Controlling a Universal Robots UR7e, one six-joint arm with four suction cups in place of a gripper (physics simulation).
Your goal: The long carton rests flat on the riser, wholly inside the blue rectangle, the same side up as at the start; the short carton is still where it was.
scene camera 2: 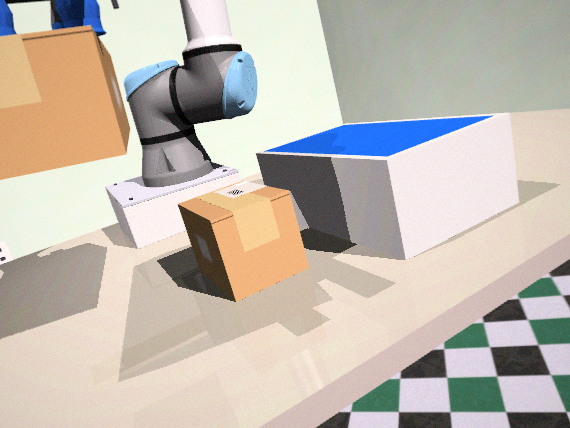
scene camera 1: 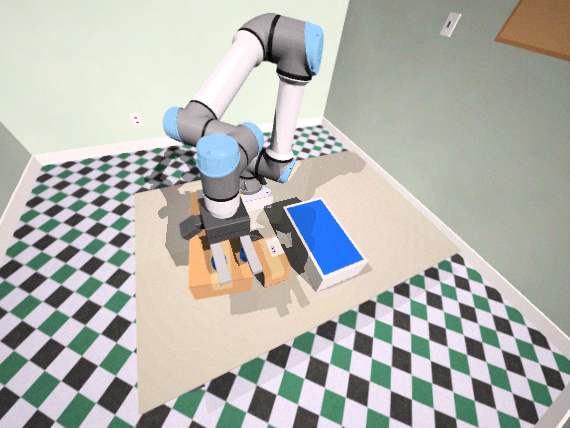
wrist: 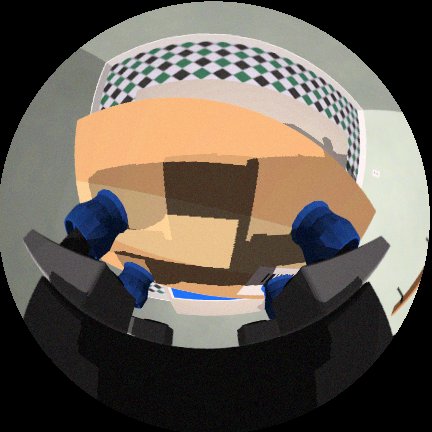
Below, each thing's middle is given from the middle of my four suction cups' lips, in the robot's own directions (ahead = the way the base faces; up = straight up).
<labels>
Right now my suction cup is 40 mm past the long carton (scene camera 2: 69,110), 10 mm to the left of it and 60 mm above it. The rest, counted from my suction cup: short carton (scene camera 2: 245,237) (10 mm ahead, 150 mm to the left, 270 mm below); white riser (scene camera 2: 400,187) (50 mm ahead, 370 mm to the left, 270 mm below).
</labels>
